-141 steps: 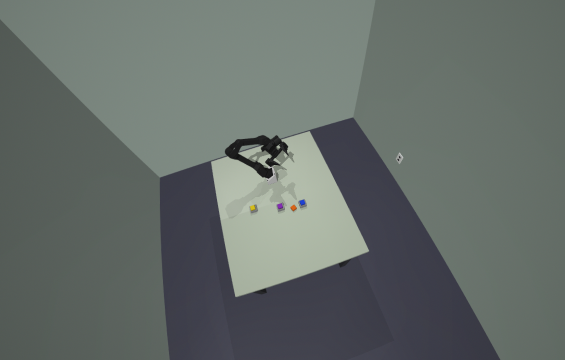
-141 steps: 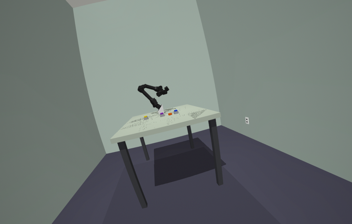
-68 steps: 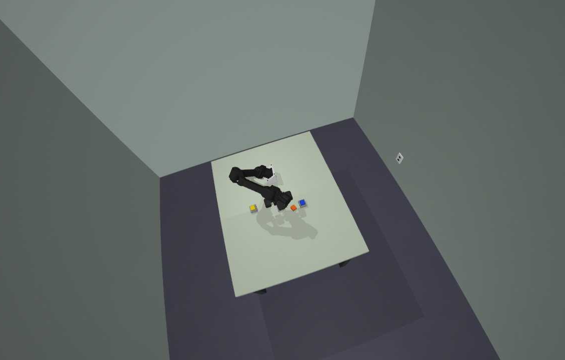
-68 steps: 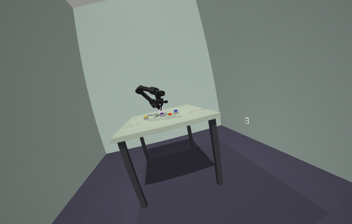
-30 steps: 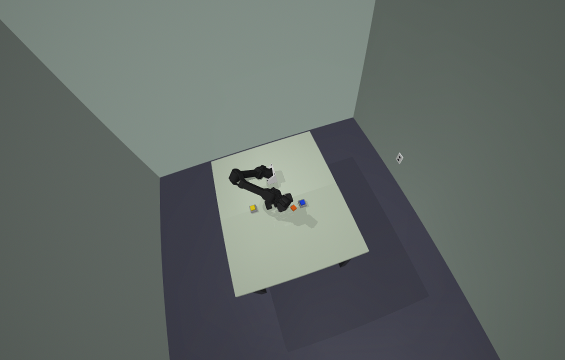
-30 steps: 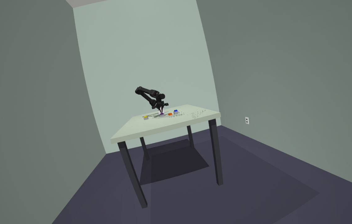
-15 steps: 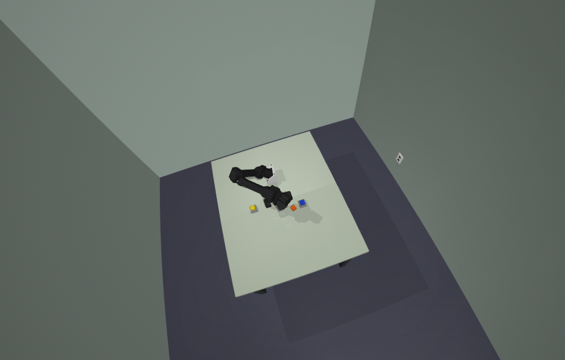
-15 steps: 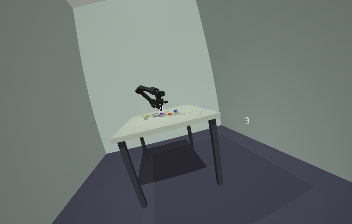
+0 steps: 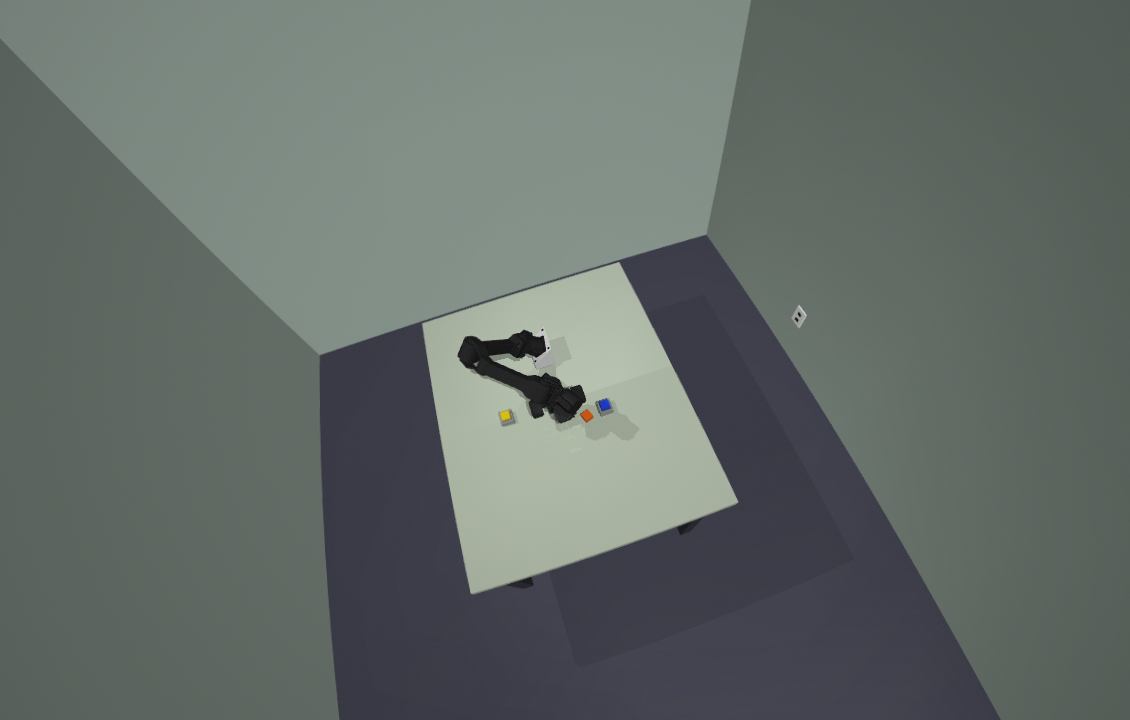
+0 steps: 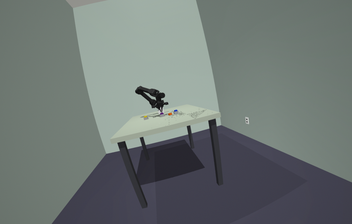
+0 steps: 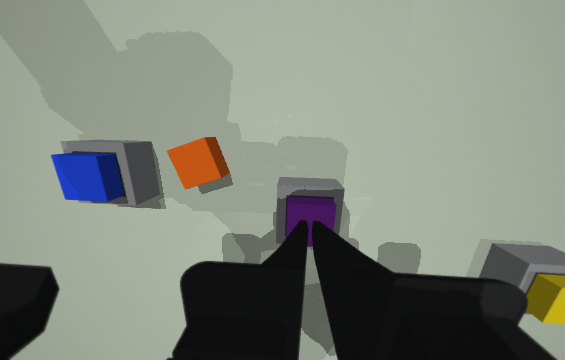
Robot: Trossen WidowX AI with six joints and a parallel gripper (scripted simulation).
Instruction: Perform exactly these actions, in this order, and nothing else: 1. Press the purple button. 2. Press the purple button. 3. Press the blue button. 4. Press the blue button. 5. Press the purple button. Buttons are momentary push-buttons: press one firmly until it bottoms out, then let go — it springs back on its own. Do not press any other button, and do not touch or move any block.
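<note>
The purple button lies 10 mm below my gripper tip. Round my gripper tip: yellow button 30 mm behind, 200 mm to the right, 10 mm below; then orange block 20 mm ahead, 90 mm to the left, 30 mm below; then blue button 160 mm to the left, 10 mm below.
</note>
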